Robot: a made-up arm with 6 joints. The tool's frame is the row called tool. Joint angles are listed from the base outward. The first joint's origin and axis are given. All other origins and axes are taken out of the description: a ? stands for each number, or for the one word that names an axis. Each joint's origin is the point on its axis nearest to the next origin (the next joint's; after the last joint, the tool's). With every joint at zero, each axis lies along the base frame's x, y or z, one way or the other. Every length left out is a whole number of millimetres.
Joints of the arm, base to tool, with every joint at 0 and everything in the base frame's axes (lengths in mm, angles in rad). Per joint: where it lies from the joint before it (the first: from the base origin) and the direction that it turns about. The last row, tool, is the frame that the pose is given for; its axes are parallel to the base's.
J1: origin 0 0 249 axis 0 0 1
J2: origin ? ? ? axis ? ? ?
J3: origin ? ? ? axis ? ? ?
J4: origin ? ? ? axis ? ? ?
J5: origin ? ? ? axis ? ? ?
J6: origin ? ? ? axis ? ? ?
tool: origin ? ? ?
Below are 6 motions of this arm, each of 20 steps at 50 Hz.
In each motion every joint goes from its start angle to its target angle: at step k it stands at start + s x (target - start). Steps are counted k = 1, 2, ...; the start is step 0. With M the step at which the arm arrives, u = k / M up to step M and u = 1 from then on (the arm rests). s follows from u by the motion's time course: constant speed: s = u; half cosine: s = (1 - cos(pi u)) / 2; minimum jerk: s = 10 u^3 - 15 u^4 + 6 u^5.
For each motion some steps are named. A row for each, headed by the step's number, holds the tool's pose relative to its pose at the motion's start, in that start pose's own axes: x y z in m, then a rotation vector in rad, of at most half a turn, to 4 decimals.
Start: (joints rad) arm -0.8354 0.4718 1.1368 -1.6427 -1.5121 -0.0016
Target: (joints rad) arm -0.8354 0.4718 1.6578 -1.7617 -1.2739 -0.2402
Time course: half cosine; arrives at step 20
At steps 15, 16, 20:
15: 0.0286 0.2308 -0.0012 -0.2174 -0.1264 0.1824
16: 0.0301 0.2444 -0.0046 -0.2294 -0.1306 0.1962
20: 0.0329 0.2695 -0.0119 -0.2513 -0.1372 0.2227

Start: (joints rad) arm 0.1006 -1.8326 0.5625 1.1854 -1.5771 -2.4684
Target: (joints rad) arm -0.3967 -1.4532 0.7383 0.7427 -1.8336 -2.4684
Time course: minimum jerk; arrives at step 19
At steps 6, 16, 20:
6: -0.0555 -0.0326 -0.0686 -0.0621 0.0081 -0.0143
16: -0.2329 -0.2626 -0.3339 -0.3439 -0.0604 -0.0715
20: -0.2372 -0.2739 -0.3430 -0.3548 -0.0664 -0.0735

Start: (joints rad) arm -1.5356 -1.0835 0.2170 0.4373 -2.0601 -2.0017
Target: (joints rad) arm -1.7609 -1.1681 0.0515 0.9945 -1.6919 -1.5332
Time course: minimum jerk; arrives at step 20
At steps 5, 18, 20:
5: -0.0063 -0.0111 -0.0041 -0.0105 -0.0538 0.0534
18: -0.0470 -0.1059 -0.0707 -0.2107 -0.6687 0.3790
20: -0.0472 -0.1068 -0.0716 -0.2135 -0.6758 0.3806

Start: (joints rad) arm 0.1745 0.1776 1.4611 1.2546 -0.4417 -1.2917
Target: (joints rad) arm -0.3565 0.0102 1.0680 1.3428 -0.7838 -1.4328
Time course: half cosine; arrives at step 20
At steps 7, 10, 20:
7: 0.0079 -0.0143 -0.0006 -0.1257 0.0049 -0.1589
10: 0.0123 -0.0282 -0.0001 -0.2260 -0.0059 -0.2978
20: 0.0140 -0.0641 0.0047 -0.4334 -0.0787 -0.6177

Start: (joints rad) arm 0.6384 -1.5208 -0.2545 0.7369 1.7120 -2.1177
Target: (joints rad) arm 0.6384 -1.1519 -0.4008 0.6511 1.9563 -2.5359
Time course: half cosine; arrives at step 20
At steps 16, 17, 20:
16: -0.1926 -0.1802 -0.0655 0.6469 -0.2050 -0.0030
17: -0.2015 -0.1863 -0.0704 0.6746 -0.2159 -0.0012
20: -0.2134 -0.1941 -0.0771 0.7111 -0.2305 0.0016

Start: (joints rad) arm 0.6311 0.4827 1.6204 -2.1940 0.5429 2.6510
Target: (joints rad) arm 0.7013 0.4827 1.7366 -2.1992 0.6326 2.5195
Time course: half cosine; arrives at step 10
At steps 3, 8, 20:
3: -0.0058 0.0005 0.0143 0.0476 -0.0032 -0.0052
8: -0.0268 -0.0008 0.0617 0.2114 -0.0124 -0.0211
20: -0.0298 -0.0014 0.0681 0.2340 -0.0135 -0.0231

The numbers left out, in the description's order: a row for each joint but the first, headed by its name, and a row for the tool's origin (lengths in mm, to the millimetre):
J2: xyz 0 0 0, axis 0 1 0
J3: xyz 0 0 506, axis 0 -1 0
J4: xyz 510 0 0, axis -1 0 0
J5: xyz 0 -119 0, axis 0 -1 0
J6: xyz 0 0 0, axis -1 0 0
tool: xyz 0 0 0

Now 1 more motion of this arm.
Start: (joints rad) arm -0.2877 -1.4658 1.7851 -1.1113 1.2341 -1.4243
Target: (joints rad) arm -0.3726 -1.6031 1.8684 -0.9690 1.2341 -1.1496
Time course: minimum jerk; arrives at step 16
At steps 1, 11, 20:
1: 0.0001 0.0000 -0.0004 -0.0002 0.0004 0.0001
11: 0.0221 0.0103 -0.1666 -0.0783 0.1467 0.0701
20: 0.0259 0.0164 -0.2030 -0.0952 0.1739 0.0923

